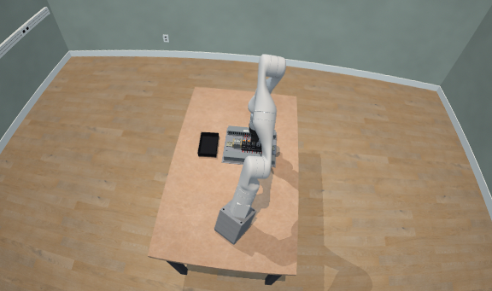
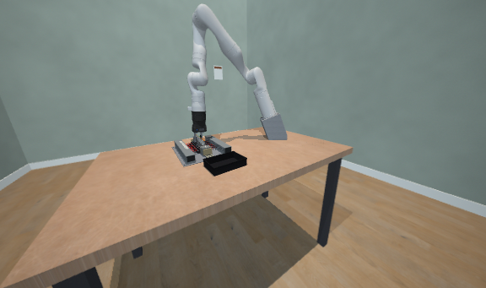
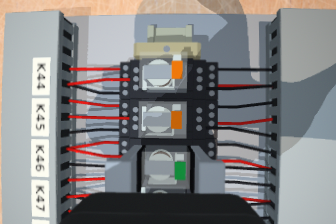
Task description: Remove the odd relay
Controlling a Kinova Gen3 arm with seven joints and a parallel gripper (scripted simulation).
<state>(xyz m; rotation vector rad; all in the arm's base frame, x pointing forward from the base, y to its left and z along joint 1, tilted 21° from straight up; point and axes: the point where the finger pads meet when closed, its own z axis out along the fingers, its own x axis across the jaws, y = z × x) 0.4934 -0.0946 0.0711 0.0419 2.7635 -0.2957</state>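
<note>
Now: the relay panel 5 cm to the left of my hand, 4 cm below it and 1 cm ahead of it. Also, from my hand: black parts tray (30 cm to the left, 4 cm below).
</note>
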